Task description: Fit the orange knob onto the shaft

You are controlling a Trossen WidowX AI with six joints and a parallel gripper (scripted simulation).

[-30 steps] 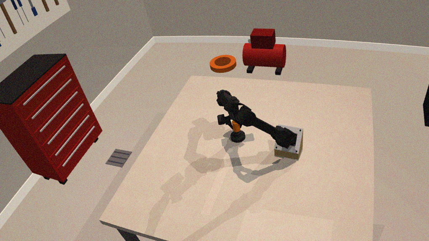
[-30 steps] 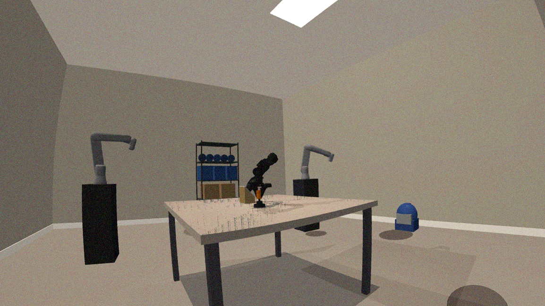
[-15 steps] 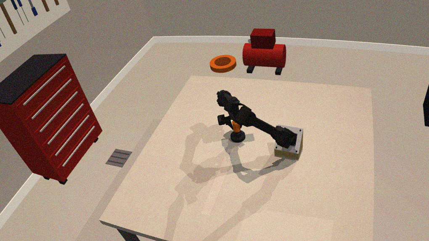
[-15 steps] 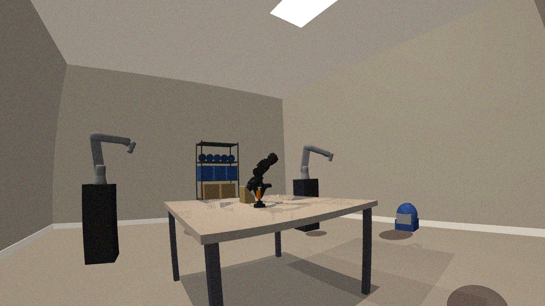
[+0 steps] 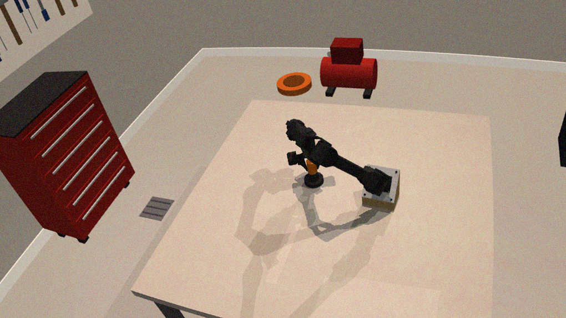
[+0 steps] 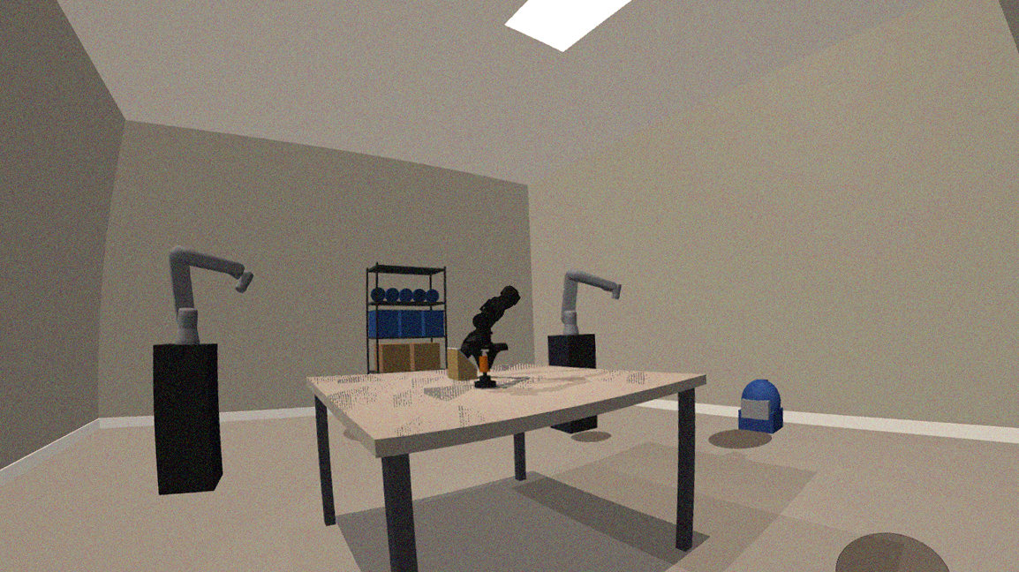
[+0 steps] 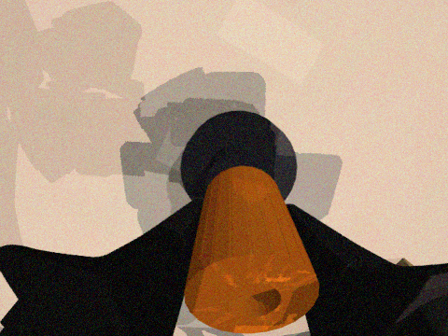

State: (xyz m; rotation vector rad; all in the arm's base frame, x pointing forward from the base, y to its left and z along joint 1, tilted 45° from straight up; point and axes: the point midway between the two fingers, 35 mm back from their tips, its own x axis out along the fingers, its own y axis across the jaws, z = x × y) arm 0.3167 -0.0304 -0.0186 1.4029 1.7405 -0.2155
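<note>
My gripper tip is 4 cm above the round pedestal. The rest, counted from my gripper tip: orange knob 2 cm above.
</note>
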